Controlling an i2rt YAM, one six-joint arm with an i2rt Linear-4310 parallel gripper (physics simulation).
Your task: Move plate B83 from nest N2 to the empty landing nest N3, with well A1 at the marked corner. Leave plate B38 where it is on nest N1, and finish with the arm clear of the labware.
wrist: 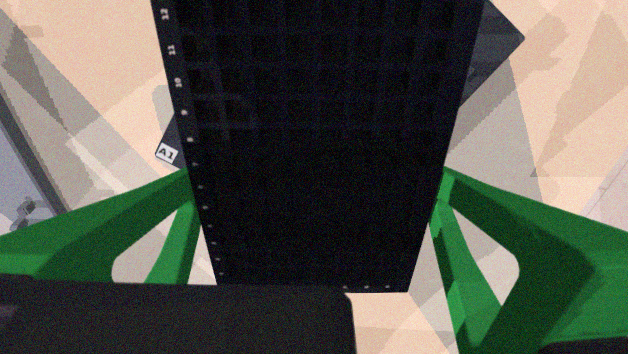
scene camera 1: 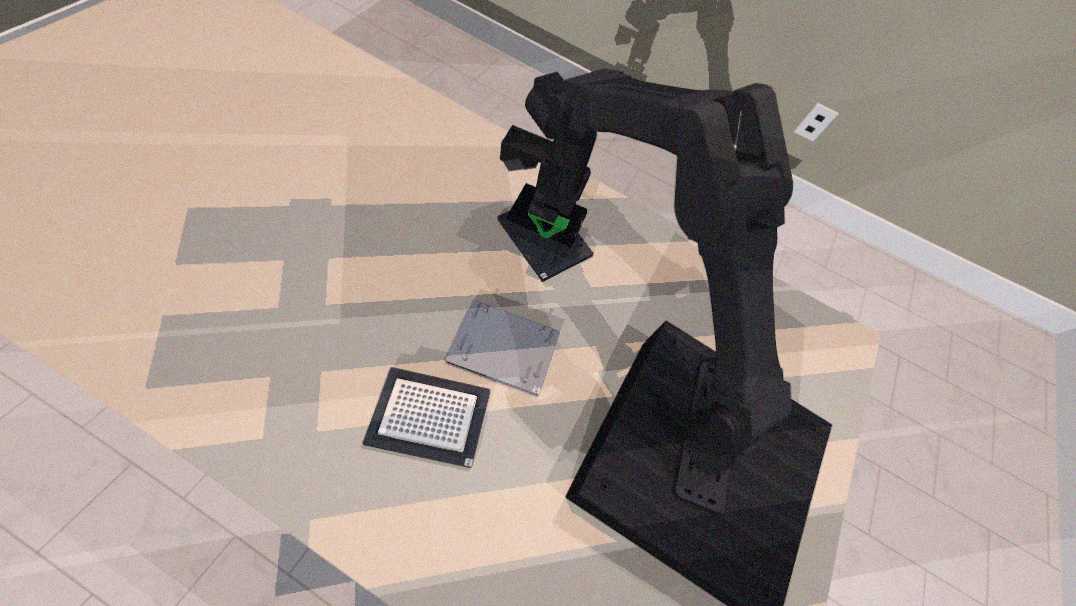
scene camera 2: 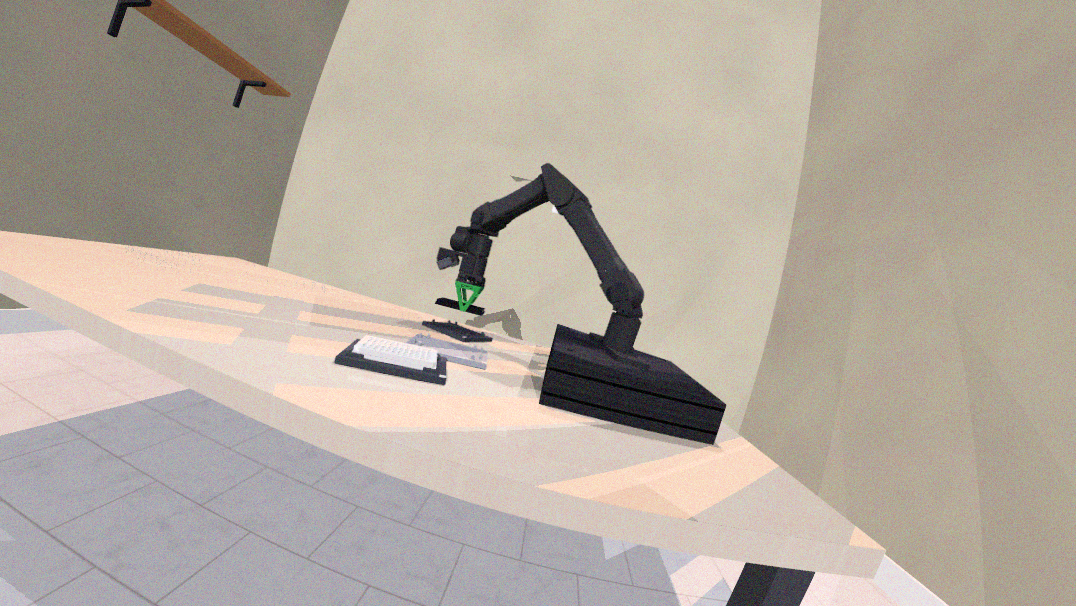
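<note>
My gripper is shut on the black plate B83, its green fingers at the two long sides. The plate is in the air above the dark nest, apart from it and turned relative to it. That nest's A1 tag shows past the plate's left edge. The grey-blue nest with pins is empty. The white plate B38 sits on another dark nest. Nest numbers are not readable.
The arm's black base block stands right of the nests in both scene views. A wall with a socket is behind the arm. A wooden shelf is high on the wall. Shadows cross the table.
</note>
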